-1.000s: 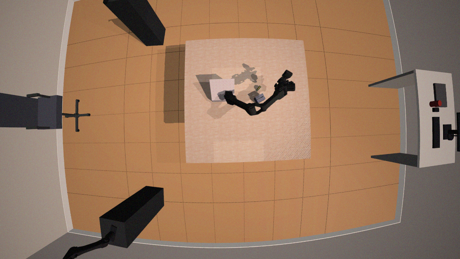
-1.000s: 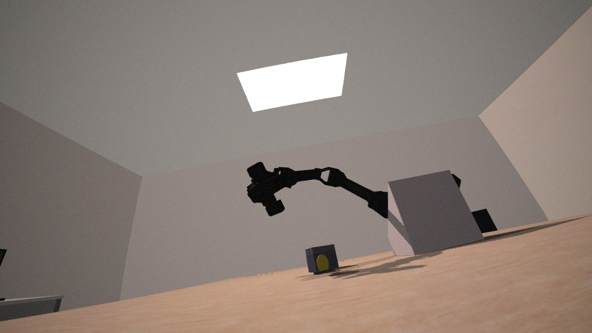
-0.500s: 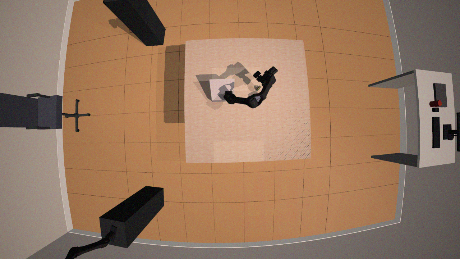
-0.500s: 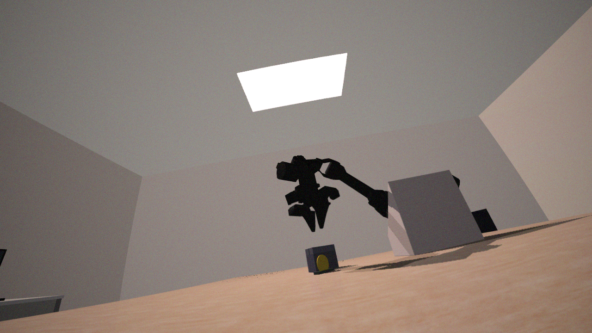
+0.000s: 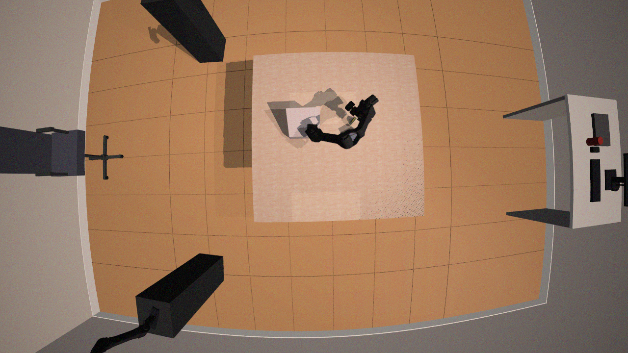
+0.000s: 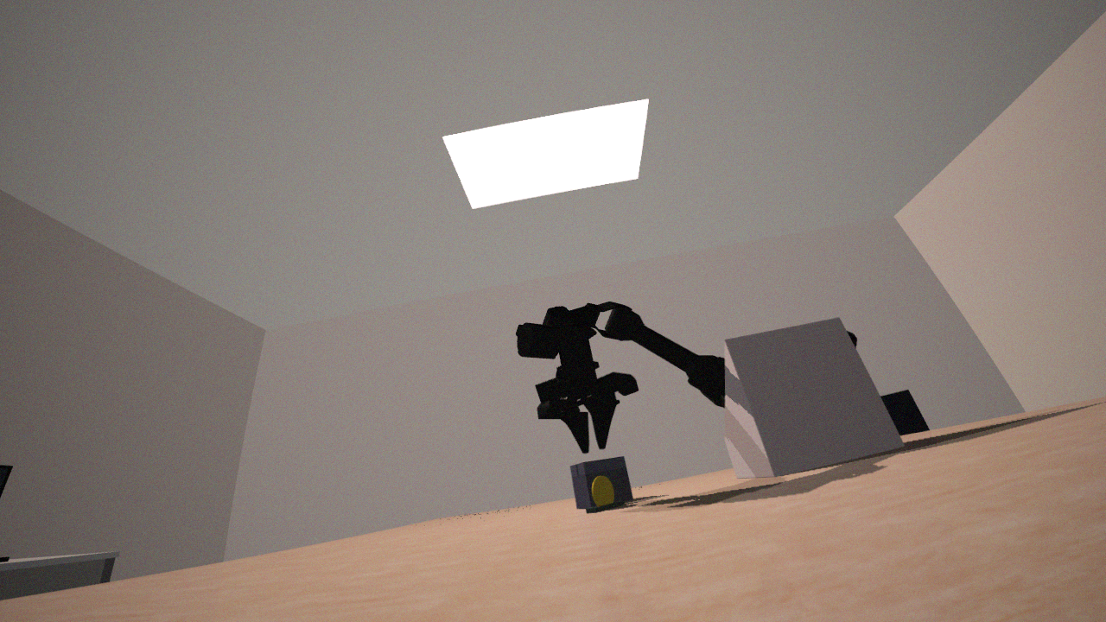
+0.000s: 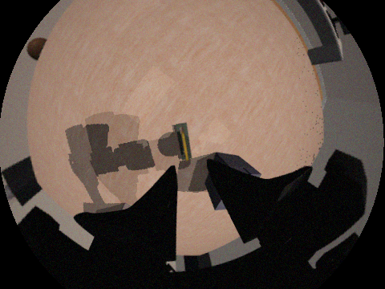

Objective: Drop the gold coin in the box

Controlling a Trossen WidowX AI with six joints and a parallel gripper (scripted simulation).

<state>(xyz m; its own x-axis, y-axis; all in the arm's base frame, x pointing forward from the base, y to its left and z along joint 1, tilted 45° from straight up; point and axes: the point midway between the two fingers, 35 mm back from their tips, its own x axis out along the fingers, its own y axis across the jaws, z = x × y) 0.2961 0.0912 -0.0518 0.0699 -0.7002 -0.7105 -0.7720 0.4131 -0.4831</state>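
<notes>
Right now the coin is 6 cm below my gripper tip.
</notes>
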